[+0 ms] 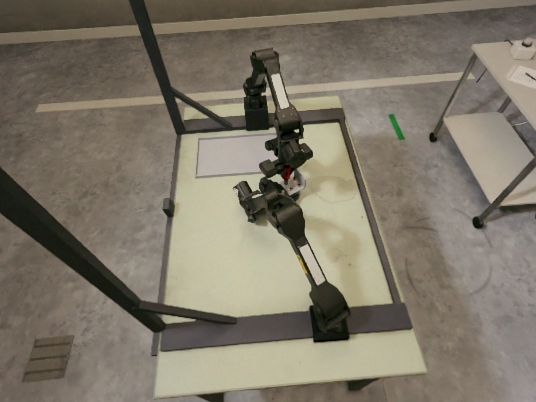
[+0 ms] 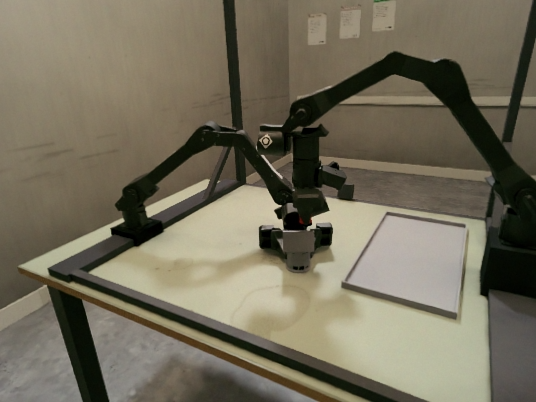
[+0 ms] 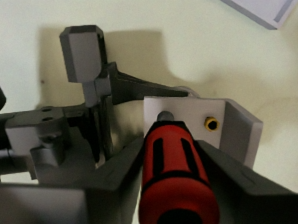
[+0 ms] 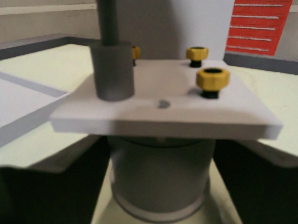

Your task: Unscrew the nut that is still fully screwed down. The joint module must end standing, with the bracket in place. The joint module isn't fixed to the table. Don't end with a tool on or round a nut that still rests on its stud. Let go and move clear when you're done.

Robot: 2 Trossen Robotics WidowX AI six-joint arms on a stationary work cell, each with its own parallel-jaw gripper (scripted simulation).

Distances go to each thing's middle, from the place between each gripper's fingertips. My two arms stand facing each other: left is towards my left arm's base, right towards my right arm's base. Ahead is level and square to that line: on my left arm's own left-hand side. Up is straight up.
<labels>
I see my left gripper 7 cm above the pale bracket point(image 4: 163, 76), 2 cm short of it and 1 cm to the left of it. Also, from my left hand: shallow grey tray point(image 2: 418, 260): 24 cm to the left, 14 cm below, 11 cm behind.
Now: the pale bracket 3 cm ahead of my right hand, 1 cm to the left of it and 4 cm above it. Round my right hand: shallow grey tray 10 cm behind, 27 cm to the left, 3 cm below.
</labels>
